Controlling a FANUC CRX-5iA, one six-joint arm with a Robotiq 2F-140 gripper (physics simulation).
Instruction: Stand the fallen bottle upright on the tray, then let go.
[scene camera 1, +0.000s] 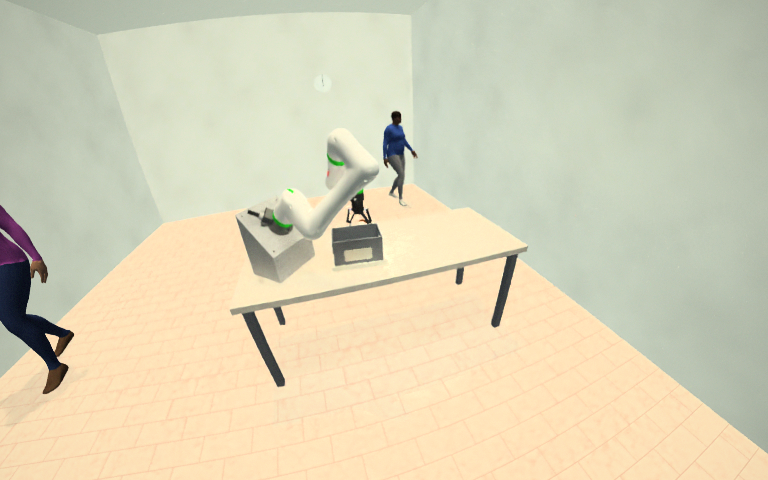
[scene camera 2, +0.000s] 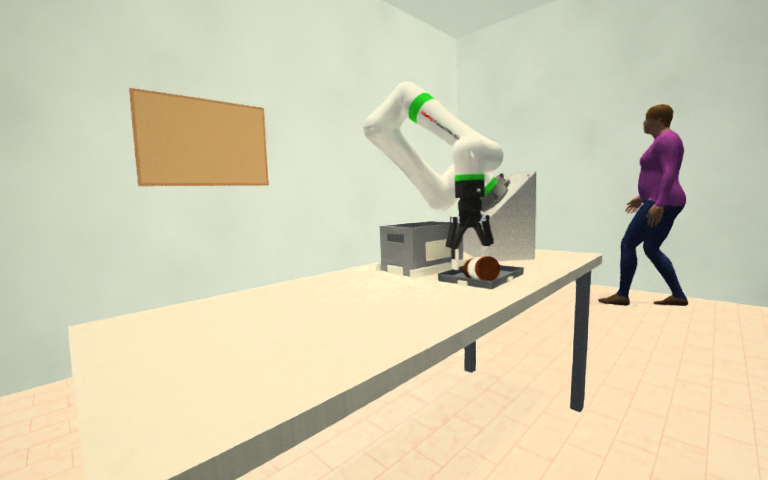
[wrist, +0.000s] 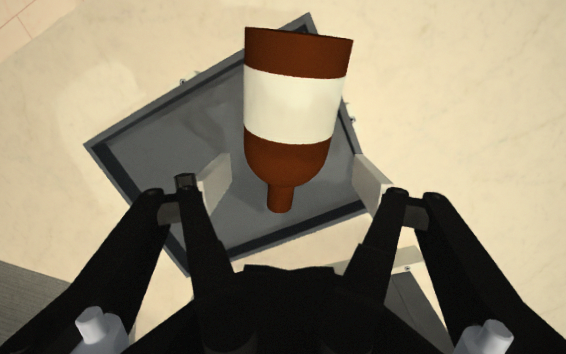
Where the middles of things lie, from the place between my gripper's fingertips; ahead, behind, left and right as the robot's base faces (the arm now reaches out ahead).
Scene:
Now: the brown bottle (scene camera 2: 487, 268) 30 mm to the left of my hand and 20 mm ahead of it.

